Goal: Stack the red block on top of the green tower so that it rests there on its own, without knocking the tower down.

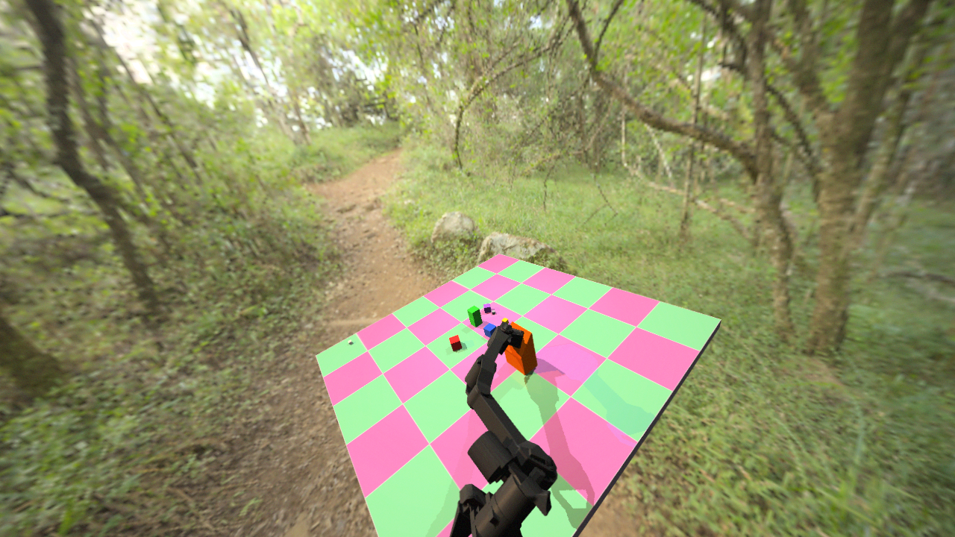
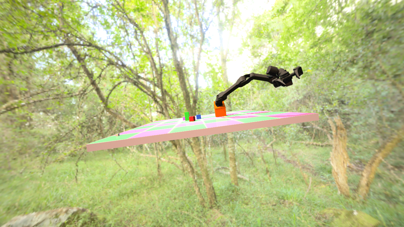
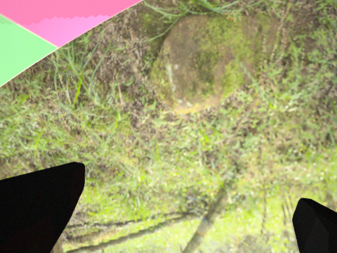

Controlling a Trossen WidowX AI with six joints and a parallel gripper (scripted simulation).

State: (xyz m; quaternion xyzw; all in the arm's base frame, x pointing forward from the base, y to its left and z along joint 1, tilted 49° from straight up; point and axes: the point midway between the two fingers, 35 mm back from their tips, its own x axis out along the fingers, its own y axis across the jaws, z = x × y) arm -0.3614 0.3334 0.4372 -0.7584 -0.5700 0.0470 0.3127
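The red block is 64 cm ahead of my gripper tip, 49 cm to the right of it and 19 cm below it. Also, from my gripper tip: small purple block: 76 cm to the right, 70 cm ahead, 19 cm below; blue block: 64 cm to the right, 56 cm ahead, 19 cm below.
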